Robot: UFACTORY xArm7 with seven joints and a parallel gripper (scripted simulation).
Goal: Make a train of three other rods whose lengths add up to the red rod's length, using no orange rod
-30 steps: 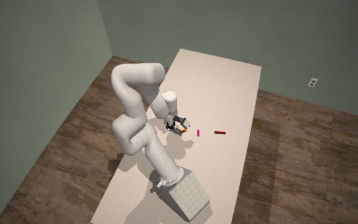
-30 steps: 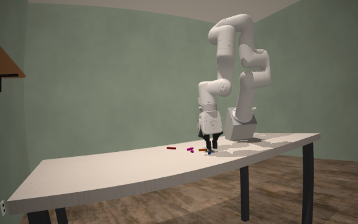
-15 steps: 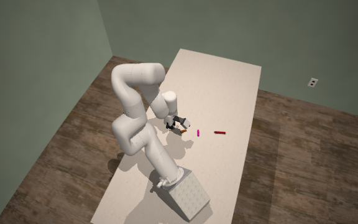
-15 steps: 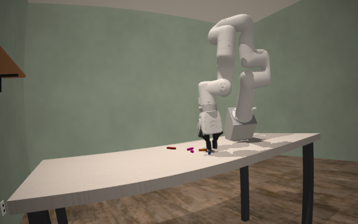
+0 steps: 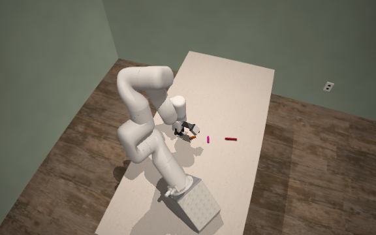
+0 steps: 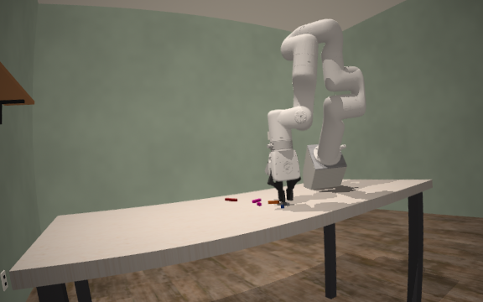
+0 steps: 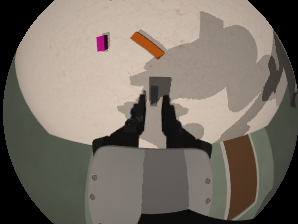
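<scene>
Now: hand 3 cm above the grey rod. Also, from my hand: blue rod: 3 cm ahead, 3 cm to the left, 3 cm below; orange rod: 2 cm ahead, 8 cm to the right, 3 cm below; red rod: 13 cm ahead, 28 cm to the right, 3 cm below.
</scene>
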